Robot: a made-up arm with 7 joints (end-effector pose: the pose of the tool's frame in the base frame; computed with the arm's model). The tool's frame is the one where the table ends. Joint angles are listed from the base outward.
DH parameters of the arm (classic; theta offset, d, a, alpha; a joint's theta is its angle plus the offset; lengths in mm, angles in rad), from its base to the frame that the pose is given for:
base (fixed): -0.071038 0 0 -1.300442
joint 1: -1.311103 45 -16.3 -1.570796
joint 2: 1.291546 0 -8.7 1.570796
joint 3: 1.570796 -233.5 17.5 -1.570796
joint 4: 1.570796 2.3 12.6 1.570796
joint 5: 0 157.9 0 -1.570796
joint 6: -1.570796 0 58.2 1.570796
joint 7: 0 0 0 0
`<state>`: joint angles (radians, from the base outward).
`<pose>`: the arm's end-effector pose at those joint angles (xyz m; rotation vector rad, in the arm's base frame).
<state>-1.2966 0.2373 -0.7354 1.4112 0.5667 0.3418 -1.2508</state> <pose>0.4175 0.0559 -0.1988 1.0429 1.4584 -1.0820</pose>
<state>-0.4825 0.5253 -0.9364 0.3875 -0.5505 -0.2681 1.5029</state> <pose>0.2156 0.0388 -0.3176 0.3251 0.1160 0.7571</pose>
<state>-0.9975 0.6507 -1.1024 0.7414 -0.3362 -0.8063 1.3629</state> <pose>0.3417 0.0697 -0.2085 0.2466 -0.6870 0.4247</pose>
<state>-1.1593 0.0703 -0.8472 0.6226 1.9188 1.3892 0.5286</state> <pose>0.3364 -0.0921 -0.1061 1.8223 -0.9840 1.4833</pose>
